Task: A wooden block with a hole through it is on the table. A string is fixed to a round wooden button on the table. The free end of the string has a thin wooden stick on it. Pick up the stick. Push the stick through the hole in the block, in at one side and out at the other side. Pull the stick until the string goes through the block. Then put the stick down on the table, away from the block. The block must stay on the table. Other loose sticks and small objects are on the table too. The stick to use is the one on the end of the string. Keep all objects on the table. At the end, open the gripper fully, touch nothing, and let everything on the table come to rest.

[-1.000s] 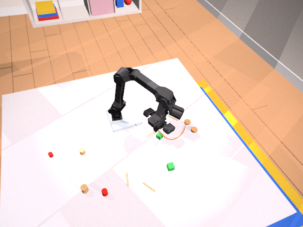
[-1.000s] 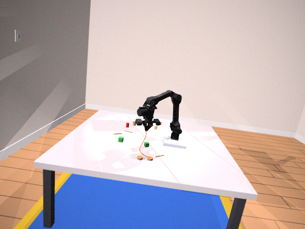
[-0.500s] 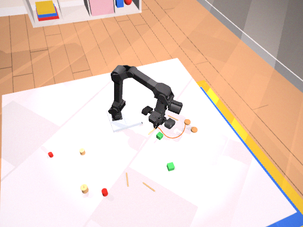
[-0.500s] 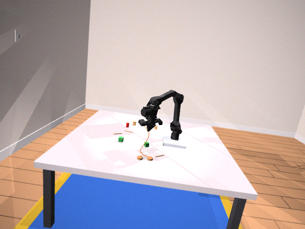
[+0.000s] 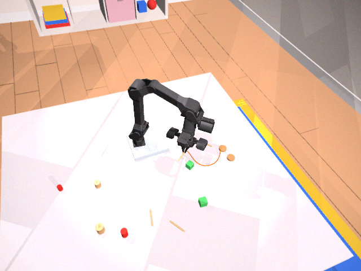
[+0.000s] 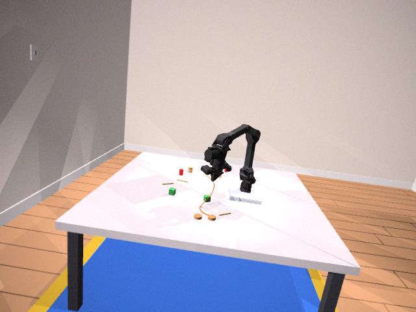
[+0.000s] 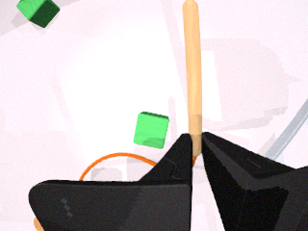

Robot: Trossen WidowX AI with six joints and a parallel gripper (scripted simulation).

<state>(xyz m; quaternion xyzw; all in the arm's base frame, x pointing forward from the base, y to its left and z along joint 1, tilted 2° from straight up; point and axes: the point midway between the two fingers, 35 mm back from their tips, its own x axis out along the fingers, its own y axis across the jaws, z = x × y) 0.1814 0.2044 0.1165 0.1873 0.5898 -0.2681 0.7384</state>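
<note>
Right now my gripper tip is 1 cm short of the green block, 3 cm to the right of it and 10 cm above it.
</note>
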